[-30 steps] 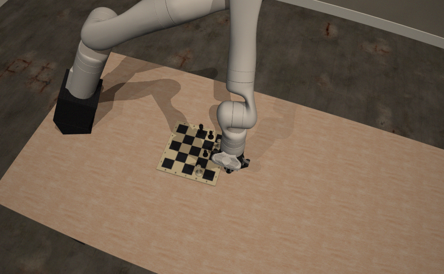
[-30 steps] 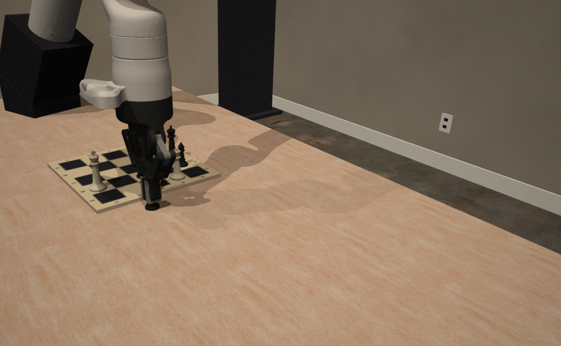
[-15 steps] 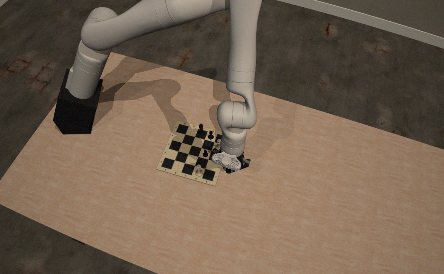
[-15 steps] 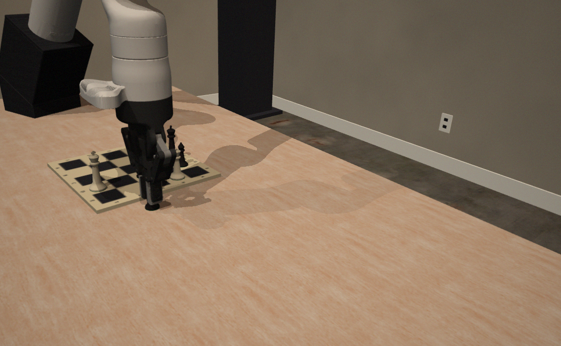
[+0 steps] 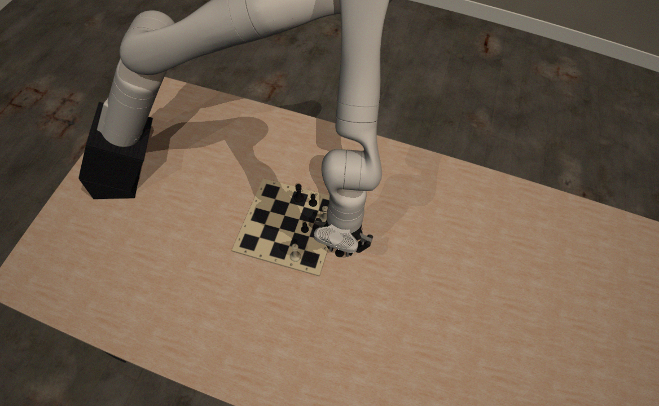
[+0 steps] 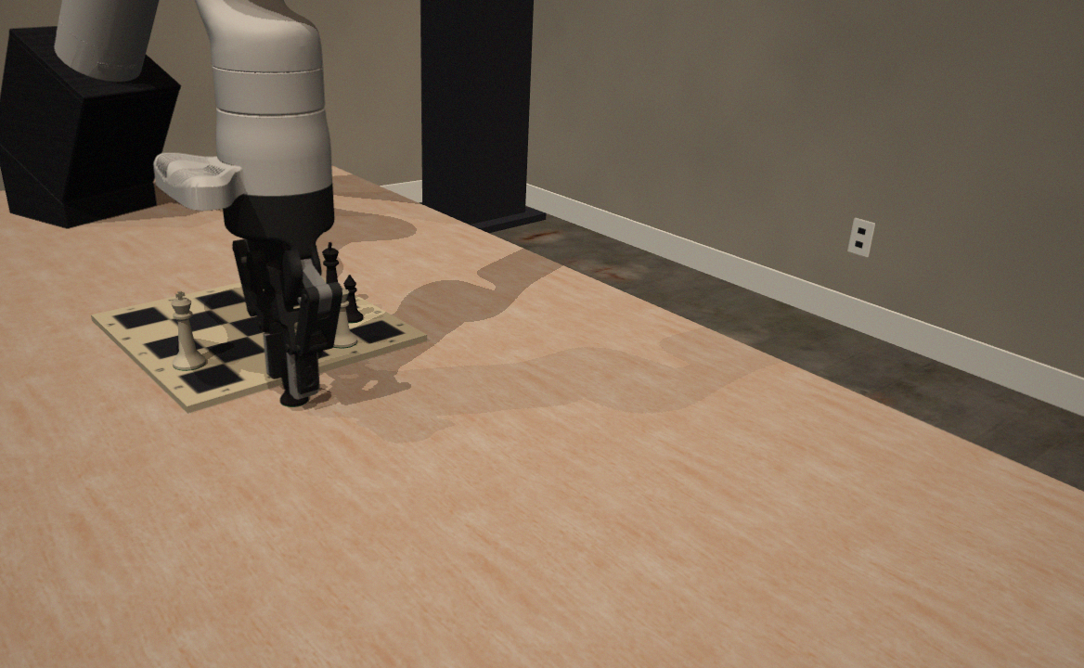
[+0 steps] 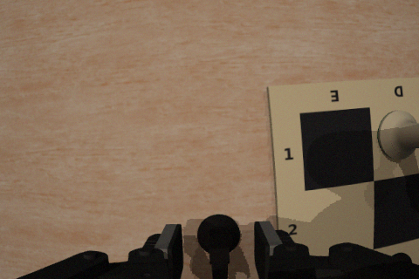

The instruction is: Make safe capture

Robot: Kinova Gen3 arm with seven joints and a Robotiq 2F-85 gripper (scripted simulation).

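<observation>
My hand is 8 cm to the right of the white queen and 6 cm past it. Round my hand: black pawn: 10 cm behind, 4 cm to the left, 1 cm below; then white king: 10 cm behind, 4 cm to the right, 1 cm above; then white pawn: 6 cm behind, 4 cm to the left, 1 cm below.
</observation>
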